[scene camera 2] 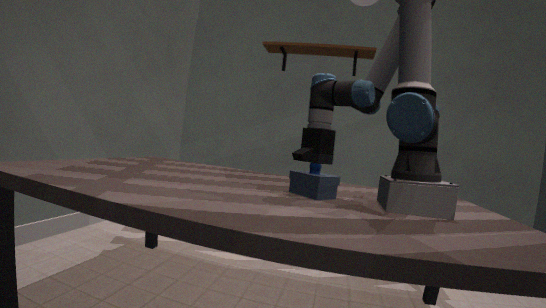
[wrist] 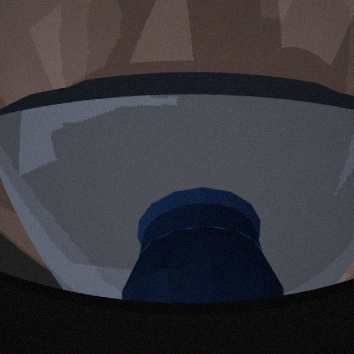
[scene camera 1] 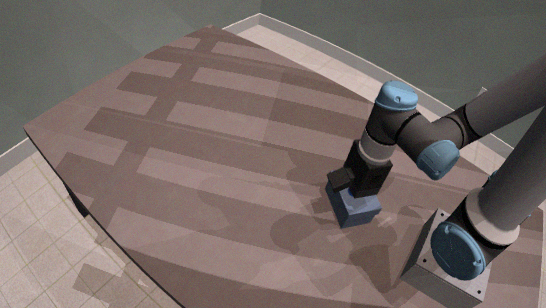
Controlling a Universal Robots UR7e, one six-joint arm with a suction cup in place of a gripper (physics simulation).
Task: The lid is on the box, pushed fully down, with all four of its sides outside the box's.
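Seen in the pictures: hand, its tool point: (scene camera 2: 314,177) (wrist: 197,209); arm's base, origin of its link: (scene camera 2: 415,179).
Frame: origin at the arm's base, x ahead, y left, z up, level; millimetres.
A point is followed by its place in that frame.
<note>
The blue-grey lid (scene camera 1: 367,204) {x 268, y 23, z -19 mm} (scene camera 2: 328,181) {x 265, y 49, z -33 mm} (wrist: 200,145) {x 329, y 31, z -20 mm} sits on the blue-grey box (scene camera 1: 356,221) {x 269, y 47, z -66 mm} (scene camera 2: 322,193) {x 278, y 58, z -69 mm}, which stands on the table. In scene camera 2 the lid looks about level, and its right end stands out a little past the box wall. The box's open top does not show. The seating of the far sides is hidden, so I cannot tell if all four are outside. My gripper, a dark blue suction cup (scene camera 1: 352,193) {x 311, y 9, z -32 mm} (scene camera 2: 315,169) (wrist: 201,245), touches the lid's top and is shut on the lid.
The arm's grey base block (scene camera 1: 420,277) {x 65, y 110, z -40 mm} (scene camera 2: 420,197) {x 12, y 111, z -38 mm} stands on the table (scene camera 1: 225,175) {x 606, y 124, z -89 mm} (scene camera 2: 200,200) {x 543, y 297, z -89 mm}, to the right of the box. A brown wall shelf (scene camera 2: 320,49) hangs behind the arm. The table's front edge curves across scene camera 2.
</note>
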